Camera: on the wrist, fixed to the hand. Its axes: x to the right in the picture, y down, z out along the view.
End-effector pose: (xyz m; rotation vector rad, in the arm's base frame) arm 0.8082 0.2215 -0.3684 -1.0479 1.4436 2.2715
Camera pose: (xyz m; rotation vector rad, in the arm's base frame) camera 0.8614 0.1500 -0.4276 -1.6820 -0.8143 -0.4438
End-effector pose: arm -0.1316 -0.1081 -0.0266 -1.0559 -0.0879 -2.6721
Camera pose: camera -0.2174 -0.0921 -0.0885 -0.6087 0.5200 0.5145
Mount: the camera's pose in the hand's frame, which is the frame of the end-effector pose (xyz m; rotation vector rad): 0.0144 -0.0358 -0.0998 -0.1919 0.9356 -2.9704
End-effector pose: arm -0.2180 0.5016 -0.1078 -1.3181 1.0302 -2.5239
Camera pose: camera -0.2957 0.5748 -0.1150 0.1685 0.7026 0.3542
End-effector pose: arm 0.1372 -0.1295 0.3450 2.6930 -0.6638 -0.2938
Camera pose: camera 0.1922 -0.0784 0.4212 0.7808 2.9604 0.3159
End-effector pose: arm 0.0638 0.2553 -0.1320 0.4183 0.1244 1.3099
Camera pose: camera 0.0681 0.2848 -0.2348 -0.6576 0.8850 -1.5583
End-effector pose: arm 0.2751 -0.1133 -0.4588 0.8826 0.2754 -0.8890
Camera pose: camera 0.2700 -0.0562 -0.5492 0.1084 -1.6677 1.6092
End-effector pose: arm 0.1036 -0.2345 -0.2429 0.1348 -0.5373 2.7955
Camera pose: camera 0.0969 -0.1614 -0.3208 -0.2450 0.0532 -0.2521
